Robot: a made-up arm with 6 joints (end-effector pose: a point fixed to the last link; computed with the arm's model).
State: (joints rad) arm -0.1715 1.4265 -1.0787 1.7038 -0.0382 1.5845
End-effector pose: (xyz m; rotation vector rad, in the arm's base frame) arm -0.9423 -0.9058 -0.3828 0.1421 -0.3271 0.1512
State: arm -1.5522 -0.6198 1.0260 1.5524 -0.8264 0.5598
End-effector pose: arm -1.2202 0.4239 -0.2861 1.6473 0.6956 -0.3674
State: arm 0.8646 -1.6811 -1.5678 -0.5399 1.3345 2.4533
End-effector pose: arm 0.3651 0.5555 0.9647 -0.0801 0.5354 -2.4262
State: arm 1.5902 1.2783 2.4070 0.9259 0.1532 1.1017
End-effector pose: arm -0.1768 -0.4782 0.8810 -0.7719 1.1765 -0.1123
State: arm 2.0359 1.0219 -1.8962 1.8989 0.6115 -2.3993
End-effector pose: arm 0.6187 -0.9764 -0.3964 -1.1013 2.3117 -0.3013
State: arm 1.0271 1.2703 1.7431 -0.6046 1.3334 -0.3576
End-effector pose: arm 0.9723 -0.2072 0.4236 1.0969 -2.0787 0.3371
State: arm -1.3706 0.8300 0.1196 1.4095 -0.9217 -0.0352
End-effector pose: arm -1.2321 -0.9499 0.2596 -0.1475 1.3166 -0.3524
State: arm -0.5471 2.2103 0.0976 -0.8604 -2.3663 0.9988
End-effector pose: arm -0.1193 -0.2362 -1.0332 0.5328 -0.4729 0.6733
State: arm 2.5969 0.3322 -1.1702 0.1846 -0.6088 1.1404
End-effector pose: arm 0.4676 -1.2450 -0.5184 0.5628 1.9945 1.6239
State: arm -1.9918 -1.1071 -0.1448 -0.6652 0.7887 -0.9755
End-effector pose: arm -1.2315 -0.5658 -0.4680 0.6615 2.3829 1.5740
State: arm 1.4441 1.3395 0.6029 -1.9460 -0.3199 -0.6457
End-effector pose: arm 0.7142 0.6286 0.4290 -2.6913 -0.5960 0.6801
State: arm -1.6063 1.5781 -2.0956 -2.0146 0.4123 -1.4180
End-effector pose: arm 0.2379 0.6643 0.9822 -2.8390 -0.0321 -1.2979
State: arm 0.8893 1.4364 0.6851 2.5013 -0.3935 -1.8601
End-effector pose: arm 0.8270 -0.6667 0.0569 -0.6478 0.2527 -0.0111
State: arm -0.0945 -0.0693 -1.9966 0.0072 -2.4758 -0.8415
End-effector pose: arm -0.4799 -1.2438 -0.1063 -0.1153 -1.4936 -1.3356
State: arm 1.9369 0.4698 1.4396 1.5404 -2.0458 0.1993
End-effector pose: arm 1.0750 0.5579 0.4699 1.8165 -1.5075 0.7212
